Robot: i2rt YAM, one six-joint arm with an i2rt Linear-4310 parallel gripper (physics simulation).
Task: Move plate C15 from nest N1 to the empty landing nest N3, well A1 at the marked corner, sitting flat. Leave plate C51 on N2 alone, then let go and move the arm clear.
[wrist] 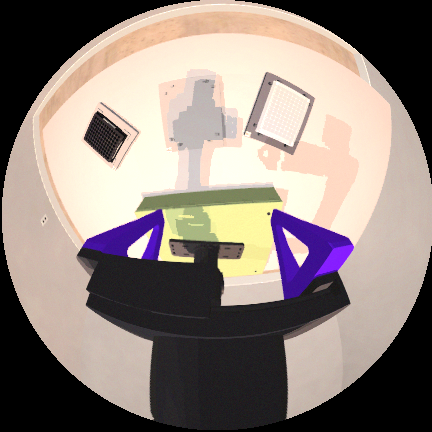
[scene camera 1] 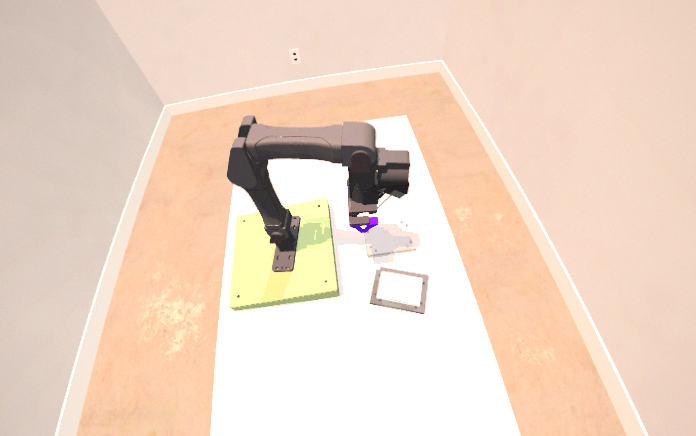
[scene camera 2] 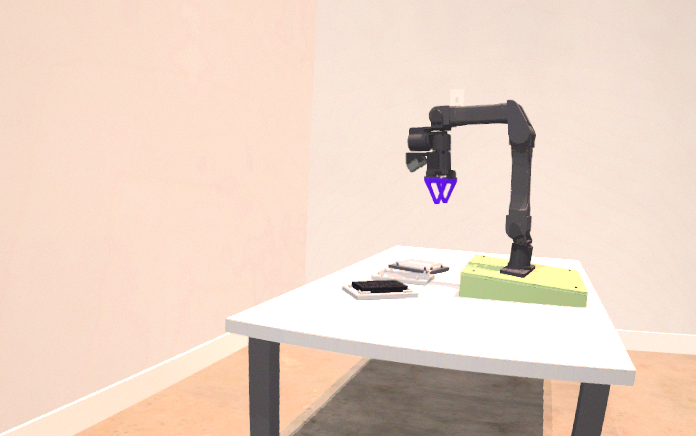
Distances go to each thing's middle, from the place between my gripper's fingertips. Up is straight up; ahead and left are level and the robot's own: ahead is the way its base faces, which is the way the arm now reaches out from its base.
I see my gripper 110 mm short of the pale plate (scene camera 1: pixel 405 289), 130 mm to the left of it and 210 mm above it. Also, from my hand: black perforated plate (wrist: pixel 105 137) (50 mm ahead, 280 mm to the left, 210 mm below).
